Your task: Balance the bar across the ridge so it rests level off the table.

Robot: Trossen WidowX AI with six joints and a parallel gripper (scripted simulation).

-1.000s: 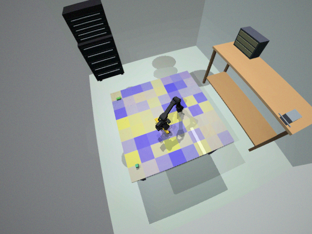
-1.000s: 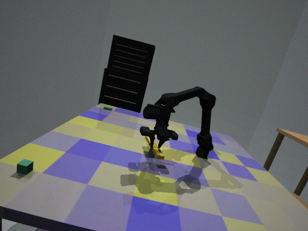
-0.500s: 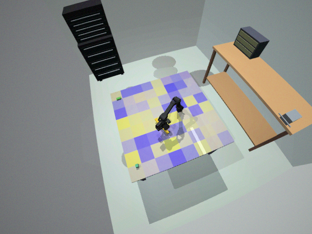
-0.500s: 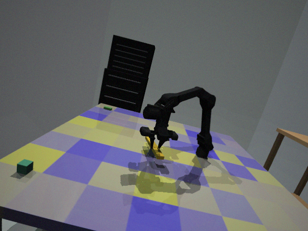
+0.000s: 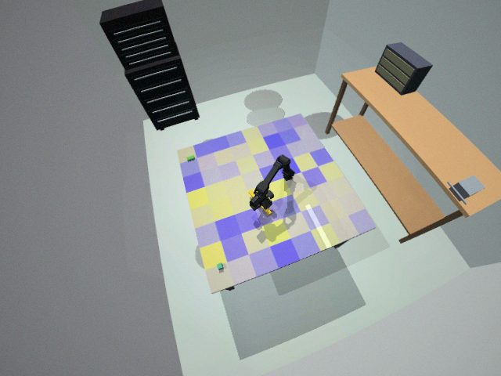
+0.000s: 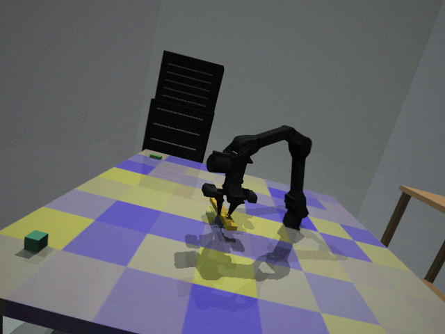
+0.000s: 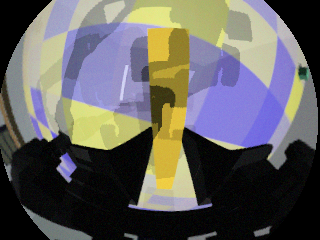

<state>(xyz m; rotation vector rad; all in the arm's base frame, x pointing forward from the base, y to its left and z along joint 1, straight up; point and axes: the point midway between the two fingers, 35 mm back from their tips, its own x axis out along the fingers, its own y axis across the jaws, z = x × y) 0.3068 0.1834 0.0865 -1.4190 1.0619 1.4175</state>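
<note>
Right now my gripper tip is 30 mm to the left of the yellow bar and 10 mm short of it. From my gripper tip the other things lie so: flat green block: 680 mm to the right, 430 mm ahead, 40 mm below; then teal cube: 430 mm ahead, 320 mm to the left, 40 mm below.
</note>
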